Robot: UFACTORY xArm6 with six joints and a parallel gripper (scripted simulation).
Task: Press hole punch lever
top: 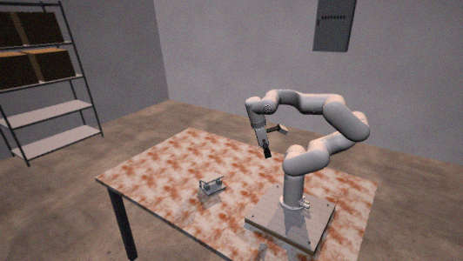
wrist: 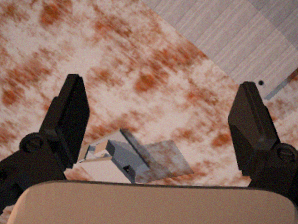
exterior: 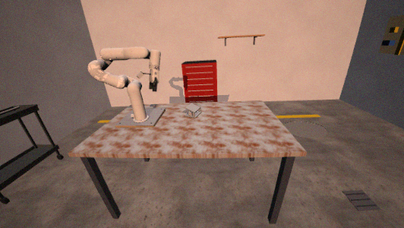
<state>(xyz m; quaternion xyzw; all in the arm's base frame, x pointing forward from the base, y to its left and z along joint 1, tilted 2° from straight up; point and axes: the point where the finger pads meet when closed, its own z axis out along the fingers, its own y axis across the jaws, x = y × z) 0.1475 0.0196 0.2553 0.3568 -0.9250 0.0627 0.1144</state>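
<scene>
My hand is 27 cm short of the hole punch lever, 14 cm to the right of it and 22 cm above it. Also, from my hand: grey hole punch 28 cm ahead, 13 cm to the left, 24 cm below.
</scene>
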